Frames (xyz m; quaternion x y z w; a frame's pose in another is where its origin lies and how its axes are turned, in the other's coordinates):
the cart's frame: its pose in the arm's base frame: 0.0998 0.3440 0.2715 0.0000 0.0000 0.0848 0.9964
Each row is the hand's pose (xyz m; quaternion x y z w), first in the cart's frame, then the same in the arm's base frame.
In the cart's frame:
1: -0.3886 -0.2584 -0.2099 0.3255 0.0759 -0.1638 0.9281
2: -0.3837 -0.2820 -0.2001 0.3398 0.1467 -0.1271 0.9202
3: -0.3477 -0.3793 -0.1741 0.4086 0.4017 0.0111 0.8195
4: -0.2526 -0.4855 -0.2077 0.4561 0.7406 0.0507 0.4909
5: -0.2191 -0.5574 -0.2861 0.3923 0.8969 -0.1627 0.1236
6: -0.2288 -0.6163 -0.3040 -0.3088 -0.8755 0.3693 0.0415
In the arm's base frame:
1: -0.2395 0.0236 0.0616 0.3179 0.1032 -0.0845 0.9387
2: -0.2307 0.0012 0.0714 0.3262 0.1750 -0.0486 0.9277
3: -0.1788 -0.0886 0.0974 0.3731 0.4349 0.0806 0.8156
4: -0.0671 -0.1772 0.0638 0.3916 0.7766 0.0921 0.4848
5: -0.0220 -0.2424 -0.0146 0.3148 0.9269 -0.1516 0.1369
6: -0.0216 -0.3021 -0.0325 -0.2334 -0.8985 0.3715 0.0100

